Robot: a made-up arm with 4 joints.
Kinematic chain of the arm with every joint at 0, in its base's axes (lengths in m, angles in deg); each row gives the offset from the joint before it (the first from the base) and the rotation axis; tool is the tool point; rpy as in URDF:
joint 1: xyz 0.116 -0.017 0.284 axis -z
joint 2: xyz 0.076 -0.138 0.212 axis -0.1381 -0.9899 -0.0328
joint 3: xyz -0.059 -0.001 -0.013 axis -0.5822 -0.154 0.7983
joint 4: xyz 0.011 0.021 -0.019 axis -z
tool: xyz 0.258 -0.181 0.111 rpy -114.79 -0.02 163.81
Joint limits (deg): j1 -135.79..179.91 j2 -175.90..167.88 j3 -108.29..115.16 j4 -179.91..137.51
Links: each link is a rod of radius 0.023 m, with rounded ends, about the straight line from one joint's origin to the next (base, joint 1, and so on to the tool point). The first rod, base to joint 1, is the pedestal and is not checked.
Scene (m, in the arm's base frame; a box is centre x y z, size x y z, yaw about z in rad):
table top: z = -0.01
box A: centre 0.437 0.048 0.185 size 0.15 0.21 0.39 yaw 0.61
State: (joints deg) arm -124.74 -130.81 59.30 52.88
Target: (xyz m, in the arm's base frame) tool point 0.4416 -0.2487 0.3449
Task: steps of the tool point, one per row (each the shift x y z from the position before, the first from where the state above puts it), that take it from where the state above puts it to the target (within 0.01 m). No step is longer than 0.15 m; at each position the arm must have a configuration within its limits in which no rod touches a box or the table.
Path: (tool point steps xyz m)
1: 0.0140 -0.1071 -0.0193
2: -0.0106 -0.1041 0.0135
3: -0.0345 -0.0846 0.0419
4: -0.0513 -0.0517 0.0616
5: 0.0898 -0.0157 -0.0332
6: 0.0926 -0.0138 -0.0091
7: 0.0874 -0.0164 0.0189
8: 0.0735 -0.0209 0.0467
9: -0.0123 -0.0350 -0.0186
10: -0.0107 -0.0346 -0.0082

